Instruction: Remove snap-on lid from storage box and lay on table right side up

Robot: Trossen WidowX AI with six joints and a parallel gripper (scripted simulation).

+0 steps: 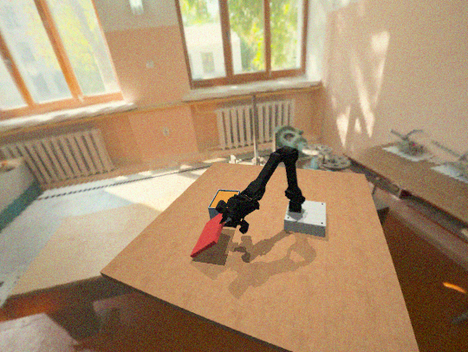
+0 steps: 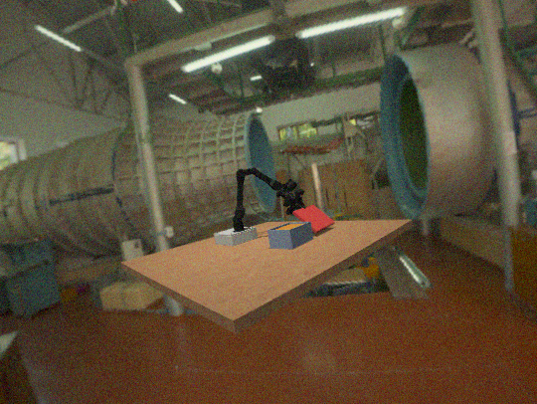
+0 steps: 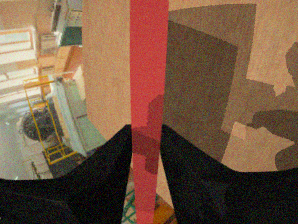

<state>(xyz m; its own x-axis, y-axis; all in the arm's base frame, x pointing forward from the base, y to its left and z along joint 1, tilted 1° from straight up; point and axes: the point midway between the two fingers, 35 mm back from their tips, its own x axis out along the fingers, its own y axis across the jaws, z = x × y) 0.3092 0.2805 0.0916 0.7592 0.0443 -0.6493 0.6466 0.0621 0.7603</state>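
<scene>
Now: the red lid 60 mm ahead of my gripper tip, 50 mm below it and 10 mm to the left of it. The rest, counted from my gripper tip: storage box (270 mm to the right, 90 mm below, 90 mm ahead).
</scene>
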